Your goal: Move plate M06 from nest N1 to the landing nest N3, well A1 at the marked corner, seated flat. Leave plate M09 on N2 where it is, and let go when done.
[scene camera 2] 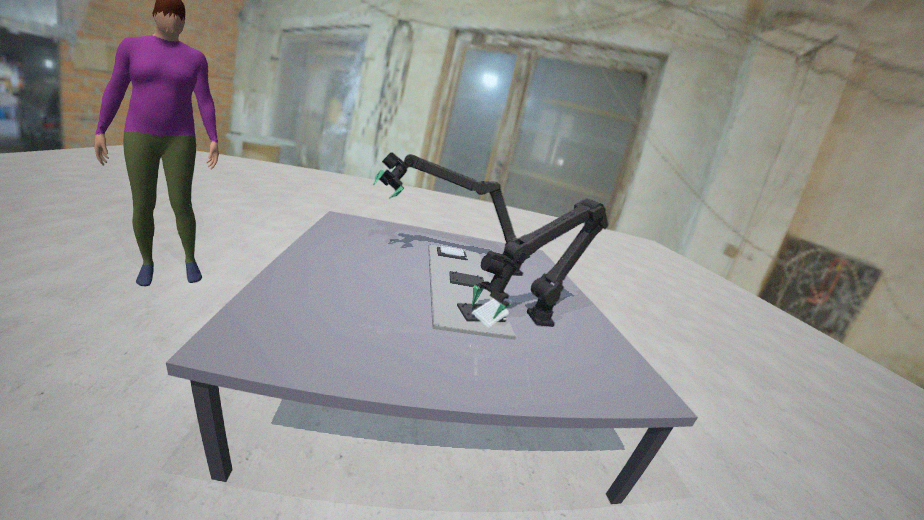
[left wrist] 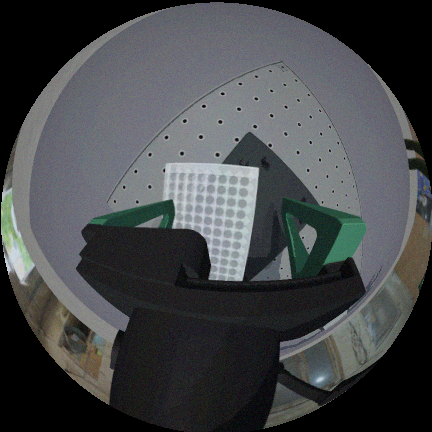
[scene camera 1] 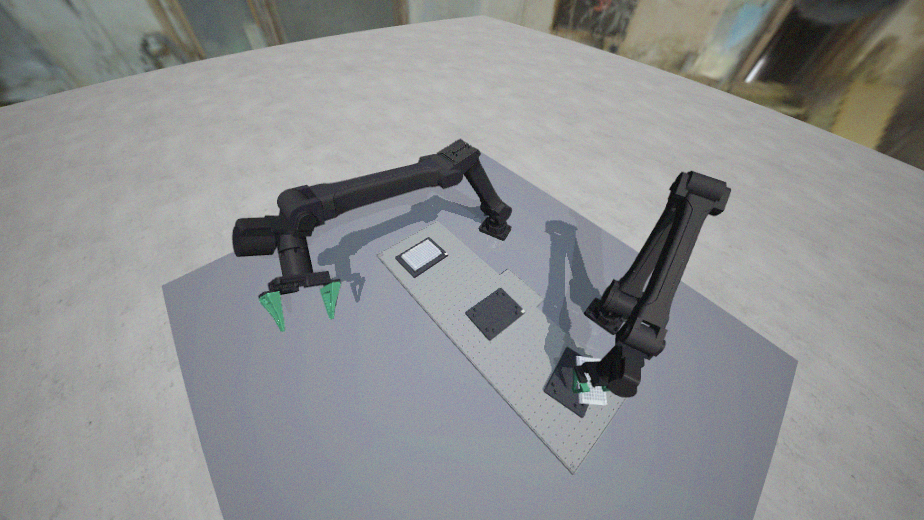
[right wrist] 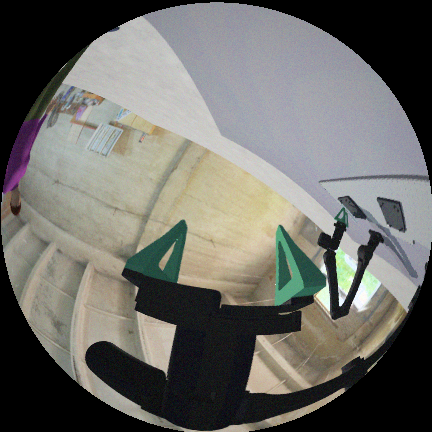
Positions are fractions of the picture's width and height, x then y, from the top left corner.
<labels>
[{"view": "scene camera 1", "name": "my right gripper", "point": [0.33, 0.62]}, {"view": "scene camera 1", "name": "dark nest pad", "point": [0.61, 0.75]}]
</labels>
